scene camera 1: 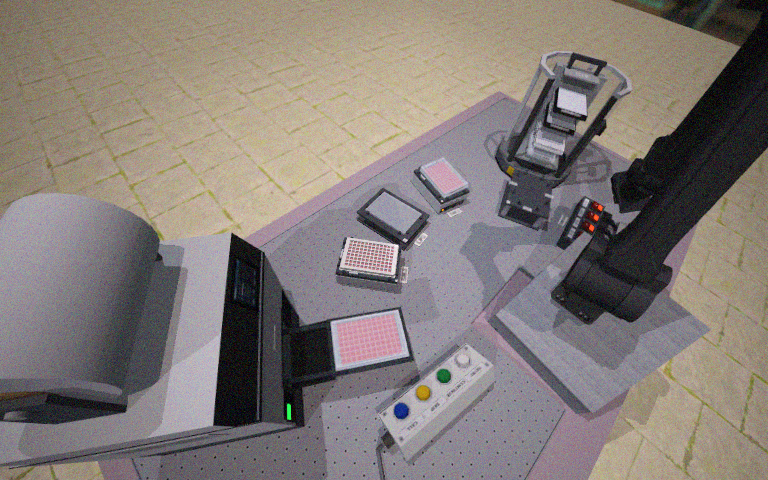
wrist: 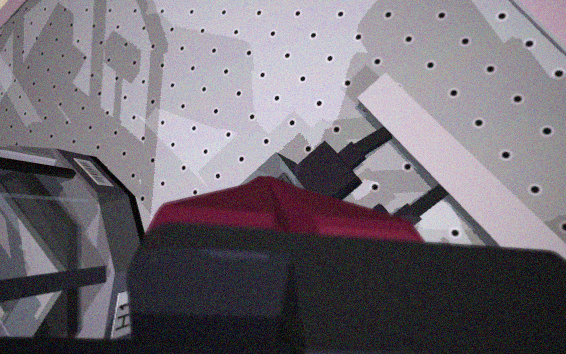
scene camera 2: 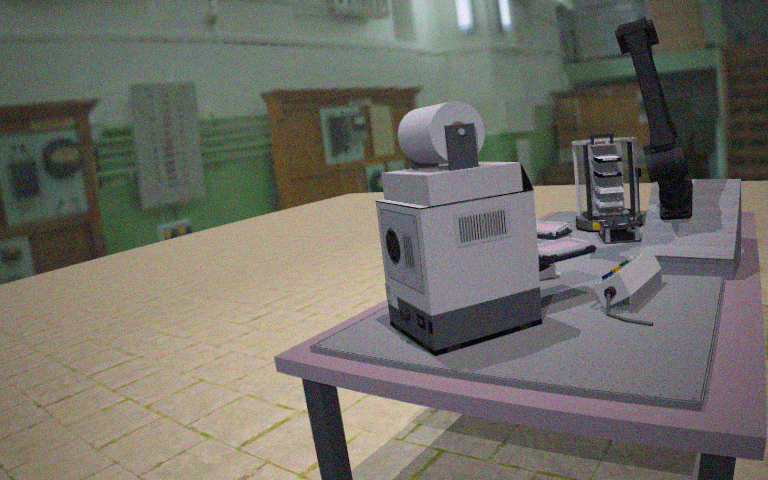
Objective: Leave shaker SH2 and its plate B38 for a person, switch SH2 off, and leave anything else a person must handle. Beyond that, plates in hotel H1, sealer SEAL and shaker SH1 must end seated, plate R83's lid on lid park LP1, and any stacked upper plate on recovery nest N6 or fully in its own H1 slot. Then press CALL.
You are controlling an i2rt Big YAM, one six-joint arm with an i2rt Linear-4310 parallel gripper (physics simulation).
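Places are measured from the arm's base along level axes (x ahead, y left, z up), in metres.
Pixels of known places: gripper, fingertip midpoint: [scene camera 1: 619, 197] [wrist: 263, 191]; arm's base, link origin: [scene camera 1: 589, 287] [scene camera 2: 676, 201].
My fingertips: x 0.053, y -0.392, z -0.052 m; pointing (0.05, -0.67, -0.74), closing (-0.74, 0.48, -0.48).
Observation:
Ahead of a thing's pixels: the offset from my fingertips to its top centre. "spot": to the spot under its first point. Level surfaces: height alone.
In the wrist view my gripper [wrist: 263, 191] is shut with nothing in it, its red fingers together above the perforated board {dz -0.112 m} [wrist: 253, 70]. The white button box [scene camera 1: 449, 405] [wrist: 415, 130] with its dark cables lies to the right of the fingers. A pink plate {dx +0.163, dy +0.768, dz +0.014 m} [scene camera 1: 368, 339] lies on the sealer's {dx +0.295, dy +0.994, dz +0.343 m} [scene camera 1: 192, 333] [scene camera 2: 468, 257] pulled-out tray. An open well plate {dx +0.316, dy +0.634, dz -0.043 m} [scene camera 1: 369, 257] sits on one shaker. A pink plate {dx +0.385, dy +0.294, dz -0.035 m} [scene camera 1: 444, 177] sits on another shaker with an amber light. A dark nest {spot: dx +0.384, dy +0.493, dz -0.067 m} [scene camera 1: 393, 214] holds a grey lid. Hotel H1 {dx +0.274, dy -0.076, dz +0.226 m} [scene camera 1: 587, 59] [scene camera 2: 603, 181] holds several plates.
The button box carries blue {spot: dx +0.040, dy +0.796, dz -0.042 m} [scene camera 1: 401, 410], yellow {spot: dx +0.035, dy +0.747, dz -0.042 m} [scene camera 1: 423, 392], green {spot: dx +0.030, dy +0.698, dz -0.043 m} [scene camera 1: 443, 375] and white {spot: dx +0.024, dy +0.649, dz -0.043 m} [scene camera 1: 462, 359] buttons. A switch panel with red lights {spot: dx +0.022, dy +0.087, dz -0.061 m} [scene camera 1: 584, 219] stands by the arm's base [scene camera 1: 592, 281]. The film roll {dx +0.300, dy +1.005, dz +0.343 m} [scene camera 2: 439, 130] sits on top of the sealer.

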